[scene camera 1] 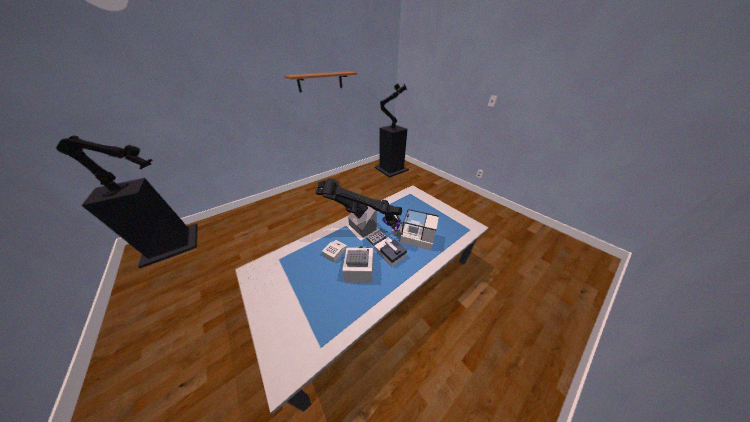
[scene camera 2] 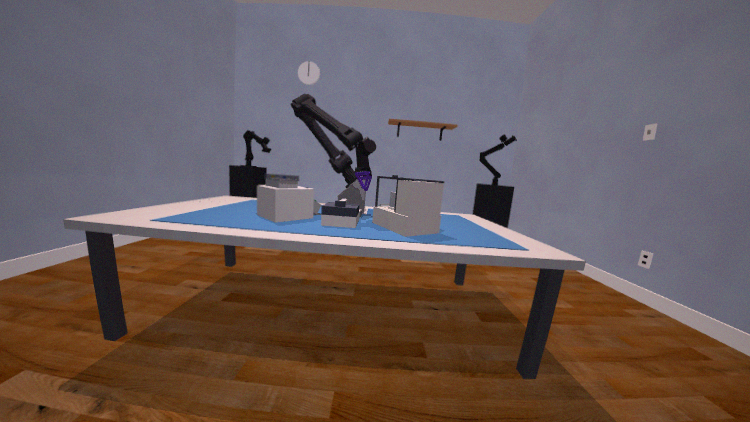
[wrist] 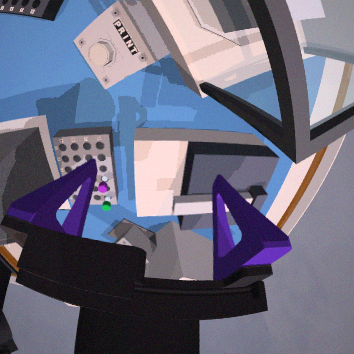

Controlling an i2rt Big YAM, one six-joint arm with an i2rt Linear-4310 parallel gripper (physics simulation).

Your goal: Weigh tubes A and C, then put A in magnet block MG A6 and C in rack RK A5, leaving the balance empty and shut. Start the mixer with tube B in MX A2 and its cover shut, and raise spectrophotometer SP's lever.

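Places are measured from the arm's base along level axes (x right, y down, z ahead), in centimetres.
Where they show: gripper, fingertip midpoint: (scene camera 1: 392,228) (scene camera 2: 365,190) (wrist: 155,171); arm's base, link origin: (scene camera 1: 361,210) (scene camera 2: 355,181).
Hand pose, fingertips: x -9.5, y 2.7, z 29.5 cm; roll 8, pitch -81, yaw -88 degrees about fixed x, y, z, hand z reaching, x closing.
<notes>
Things, the pixels of their top centre, and the offset from my fingertips. "pt": a spot on its surface instead.
- glass-sided balance, top centre: (scene camera 2: 402,175) (scene camera 1: 415,216) dx -16.5, dy -7.9, dz +5.9 cm
- magenta-capped tube, top centre: (wrist: 101,188) dx +9.4, dy +8.9, dz -6.2 cm
- green-capped tube, top centre: (wrist: 105,207) dx +13.2, dy +8.9, dz -6.0 cm
- white device, top centre: (wrist: 211,209) (scene camera 2: 343,199) (scene camera 1: 390,244) dx +8.5, dy +4.1, dz +8.5 cm
- pale lever bar, top centre: (wrist: 215,206) dx +8.5, dy +4.5, dz +9.2 cm
- white box, top centre: (wrist: 170,318) (scene camera 2: 294,175) (scene camera 1: 358,247) dx +32.5, dy -4.7, dz +5.0 cm
- grey block, top centre: (scene camera 2: 282,174) (scene camera 1: 357,255) dx +35.9, dy -4.7, dz +9.7 cm
- small white unit, top centre: (scene camera 1: 334,246) dx +41.7, dy +7.3, dz -15.6 cm
- dark perforated block, surface spot: (wrist: 30,7) pt dx -15.5, dy +10.7, dz -16.4 cm
My gripper (wrist: 155,171) (scene camera 1: 391,225) (scene camera 2: 363,182) is open, with nothing between its purple fingers. It is above the bench, beside the glass-sided balance (wrist: 212,62) (scene camera 1: 418,238) (scene camera 2: 422,207). Whether the balance's door is shut is unclear. A grey perforated rack (wrist: 84,150) (scene camera 1: 376,237) holds a magenta-capped tube (wrist: 103,187) and a green-capped tube (wrist: 106,205) near one end; their letters cannot be read. A white device (wrist: 160,175) (scene camera 1: 392,254) (scene camera 2: 340,220) with a dark top carries a pale lever bar (wrist: 196,205) lying across it. Which device is the mixer is unclear.
A box with a PRINT button (wrist: 102,52) stands beside the balance. A white box (scene camera 1: 358,273) (scene camera 2: 284,203) bears a grey block (scene camera 1: 357,257). A small white unit (scene camera 1: 333,250) stands nearby. A dark perforated block (wrist: 30,7) shows at the wrist view's corner.
</notes>
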